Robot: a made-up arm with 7 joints. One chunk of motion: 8 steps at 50 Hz.
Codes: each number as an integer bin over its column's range. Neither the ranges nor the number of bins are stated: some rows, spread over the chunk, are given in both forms.
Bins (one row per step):
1: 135 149 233 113 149 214
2: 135 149 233 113 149 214
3: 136 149 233 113 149 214
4: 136 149 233 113 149 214
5: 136 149 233 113 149 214
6: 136 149 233 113 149 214
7: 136 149 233 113 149 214
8: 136 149 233 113 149 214
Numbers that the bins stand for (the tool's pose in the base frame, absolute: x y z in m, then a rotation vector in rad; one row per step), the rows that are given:
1: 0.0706 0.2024 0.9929 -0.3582 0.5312 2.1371
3: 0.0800 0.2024 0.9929 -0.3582 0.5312 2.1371
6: 0.0800 0.2024 0.9929 -0.3582 0.5312 2.1371
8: 0.0800 0.2024 0.9929 -0.3582 0.5312 2.1371
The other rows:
2: 0.0706 0.2024 0.9929 -0.3582 0.5312 2.1371
4: 0.0800 0.2024 0.9929 -0.3582 0.5312 2.1371
5: 0.0800 0.2024 0.9929 -0.3582 0.5312 2.1371
7: 0.0800 0.2024 0.9929 -0.3582 0.5312 2.1371

